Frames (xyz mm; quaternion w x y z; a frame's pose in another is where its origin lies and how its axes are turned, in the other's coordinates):
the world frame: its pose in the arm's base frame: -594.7 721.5 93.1 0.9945 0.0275 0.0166 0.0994
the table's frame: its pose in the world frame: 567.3 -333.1 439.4 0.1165 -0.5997 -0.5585 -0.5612
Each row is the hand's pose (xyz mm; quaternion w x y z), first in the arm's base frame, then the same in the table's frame.
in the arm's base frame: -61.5 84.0 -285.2 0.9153 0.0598 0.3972 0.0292
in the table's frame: -797.6 -355.1 -145.7 0.1055 -0.3107 -0.6425 -0.6925
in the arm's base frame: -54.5 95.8 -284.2 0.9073 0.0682 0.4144 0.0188
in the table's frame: -793.9 -351.1 -133.1 0.1163 -0.2923 -0.6514 -0.6904
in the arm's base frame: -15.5 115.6 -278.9 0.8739 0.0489 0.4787 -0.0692
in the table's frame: -793.5 -318.8 -103.1 0.1021 -0.1821 -0.6816 -0.7013
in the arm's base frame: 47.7 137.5 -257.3 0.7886 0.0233 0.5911 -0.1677
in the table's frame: -786.2 -258.7 -67.4 0.1178 -0.0095 -0.6926 -0.7116
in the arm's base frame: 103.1 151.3 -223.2 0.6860 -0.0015 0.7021 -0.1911
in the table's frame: -769.5 -198.1 -45.7 0.1779 0.1268 -0.6523 -0.7258
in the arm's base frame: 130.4 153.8 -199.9 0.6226 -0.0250 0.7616 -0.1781
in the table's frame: -757.7 -164.5 -40.7 0.2203 0.1912 -0.6061 -0.7400
